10 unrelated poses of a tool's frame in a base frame.
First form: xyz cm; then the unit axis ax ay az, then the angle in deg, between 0 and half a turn.
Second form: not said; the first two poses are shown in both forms.
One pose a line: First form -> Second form
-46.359 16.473 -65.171 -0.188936 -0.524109 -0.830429 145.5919 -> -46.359 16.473 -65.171 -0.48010 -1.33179 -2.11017
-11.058 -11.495 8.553 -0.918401 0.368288 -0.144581 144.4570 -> -11.058 -11.495 8.553 -2.31552 0.92855 -0.36452
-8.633 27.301 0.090 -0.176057 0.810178 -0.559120 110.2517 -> -8.633 27.301 0.090 -0.33878 1.55899 -1.07589
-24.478 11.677 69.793 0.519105 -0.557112 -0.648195 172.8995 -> -24.478 11.677 69.793 1.56648 -1.68118 -1.95604
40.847 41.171 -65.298 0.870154 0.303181 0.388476 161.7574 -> 40.847 41.171 -65.298 2.45662 0.85594 1.09674
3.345 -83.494 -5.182 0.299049 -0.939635 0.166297 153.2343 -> 3.345 -83.494 -5.182 0.79979 -2.51300 0.44475
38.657 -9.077 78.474 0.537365 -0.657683 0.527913 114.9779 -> 38.657 -9.077 78.474 1.07835 -1.31980 1.05939
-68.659 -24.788 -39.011 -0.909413 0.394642 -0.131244 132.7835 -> -68.659 -24.788 -39.011 -2.10757 0.91459 -0.30416
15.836 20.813 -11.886 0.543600 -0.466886 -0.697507 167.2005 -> 15.836 20.813 -11.886 1.58633 -1.36247 -2.03546
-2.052 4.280 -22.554 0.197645 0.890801 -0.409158 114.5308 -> -2.052 4.280 -22.554 0.39508 1.78066 -0.81788
